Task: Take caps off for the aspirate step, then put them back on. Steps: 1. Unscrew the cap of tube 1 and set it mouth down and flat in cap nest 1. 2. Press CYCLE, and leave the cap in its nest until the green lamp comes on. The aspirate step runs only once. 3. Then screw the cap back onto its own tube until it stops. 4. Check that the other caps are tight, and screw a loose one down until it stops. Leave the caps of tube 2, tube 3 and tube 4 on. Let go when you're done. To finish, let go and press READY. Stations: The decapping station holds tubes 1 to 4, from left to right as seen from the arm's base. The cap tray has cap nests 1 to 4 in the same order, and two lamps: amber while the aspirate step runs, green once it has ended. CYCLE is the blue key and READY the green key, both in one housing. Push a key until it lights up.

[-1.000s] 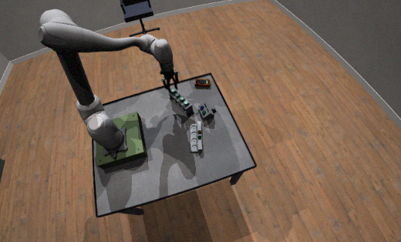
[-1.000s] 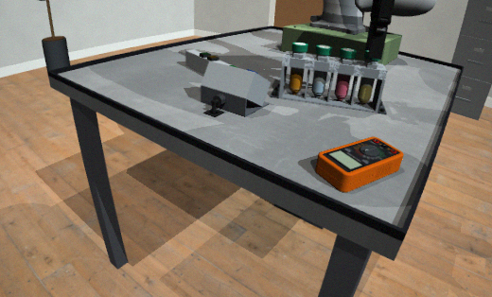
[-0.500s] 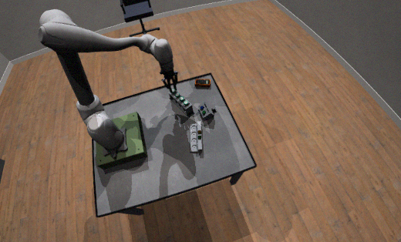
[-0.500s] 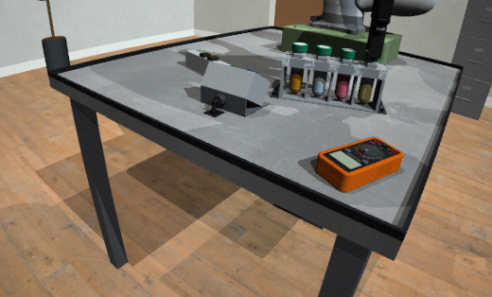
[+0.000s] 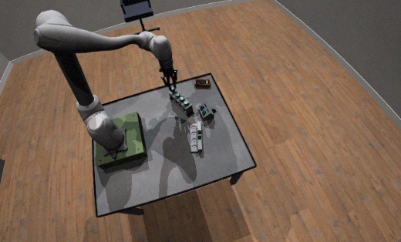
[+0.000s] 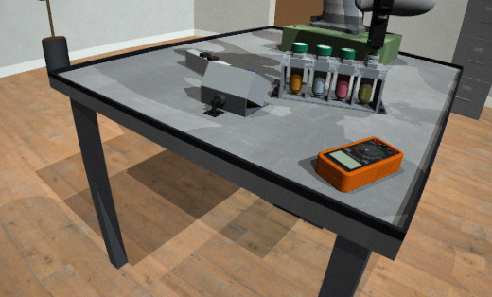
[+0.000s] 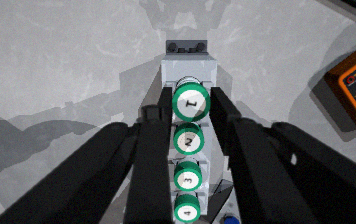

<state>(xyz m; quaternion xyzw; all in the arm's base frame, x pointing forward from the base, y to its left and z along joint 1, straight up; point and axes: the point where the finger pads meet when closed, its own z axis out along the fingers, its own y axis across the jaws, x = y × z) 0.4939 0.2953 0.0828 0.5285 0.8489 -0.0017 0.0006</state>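
The blue key lies 180 mm ahead of my hand, 180 mm to the right of it and 110 mm below it. From my hand the other things lie so: grey key housing: 200 mm ahead, 200 mm to the right, 120 mm below; then table edge: 390 mm ahead, 250 mm to the right, 170 mm below; then green key: 180 mm ahead, 230 mm to the right, 110 mm below.
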